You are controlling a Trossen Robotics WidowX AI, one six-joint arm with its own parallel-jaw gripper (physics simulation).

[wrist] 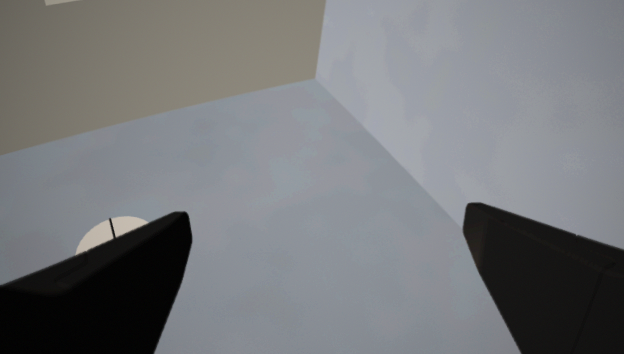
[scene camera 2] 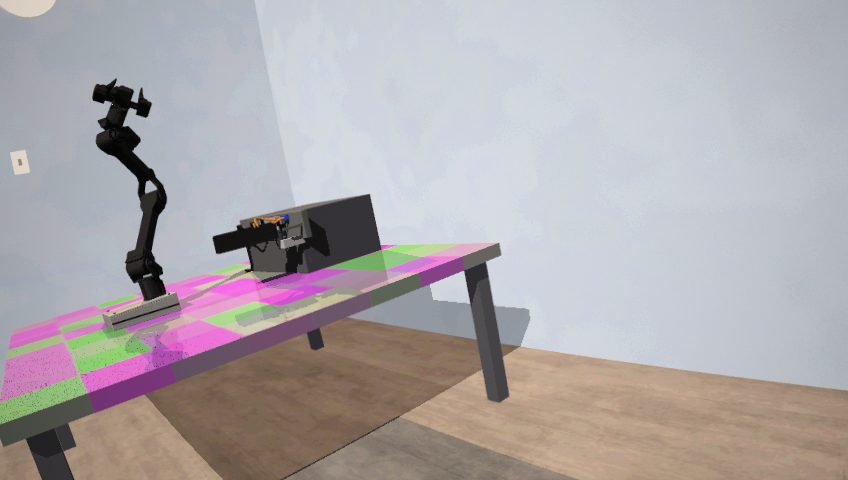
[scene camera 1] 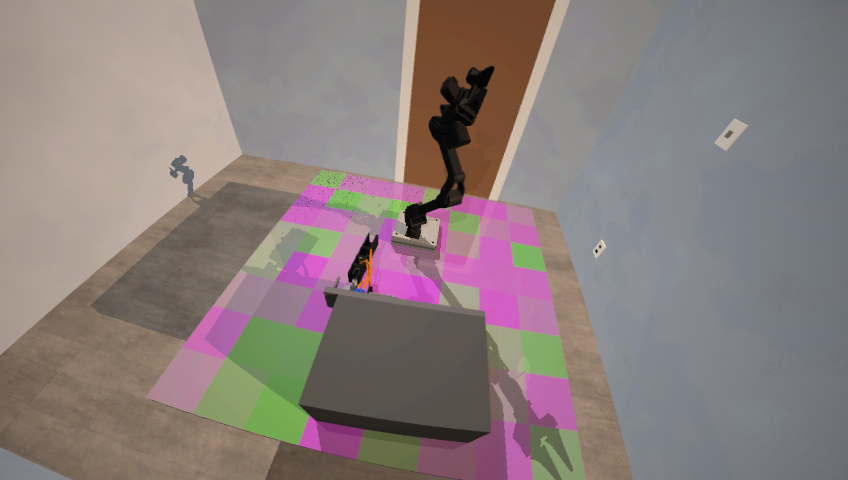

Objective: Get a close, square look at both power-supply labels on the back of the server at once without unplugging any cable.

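Where they show: gripper, fingertip midpoint: (wrist: 328, 222) (scene camera 2: 128, 83) (scene camera 1: 489, 77); arm's base at its link origin: (scene camera 2: 154, 297) (scene camera 1: 413, 233).
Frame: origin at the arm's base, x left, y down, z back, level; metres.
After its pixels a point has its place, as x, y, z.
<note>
The server, a large dark grey box (scene camera 1: 398, 362) {0.073, -0.158, -0.639} (scene camera 2: 351, 228) {-0.134, -0.056, -0.673}, sits on the checkered table. Orange cables (scene camera 1: 370, 261) {-0.099, -0.133, -0.319} (scene camera 2: 267, 219) {-0.081, -0.152, -0.397} and a black slatted arm (scene camera 1: 361, 258) {-0.127, -0.151, -0.329} (scene camera 2: 238, 238) {-0.149, -0.120, -0.261} stick out from its end that faces the robot's base. The power-supply labels cannot be made out in any view, and the server does not show in the wrist view. My gripper (scene camera 1: 471, 77) (scene camera 2: 127, 86) {0.154, -0.699, -0.100} (wrist: 328, 222) {0.154, -0.699, -0.100} is open and empty. It is raised high above the robot's base, well away from the server and cables, and tilted upward towards the walls and ceiling.
The robot's base plate (scene camera 1: 429, 237) {0.077, 0.004, -0.001} (scene camera 2: 142, 313) {-0.092, 0.023, 0.062} stands on the pink and green table (scene camera 1: 279, 344) {-0.332, 0.048, -0.603} (scene camera 2: 440, 273) {-0.639, 0.071, -0.609}. A brown door (scene camera 1: 476, 35) is behind the arm. The wrist view shows blue-grey walls, part of the ceiling and a pale round clock (wrist: 125, 227) partly behind the left finger.
</note>
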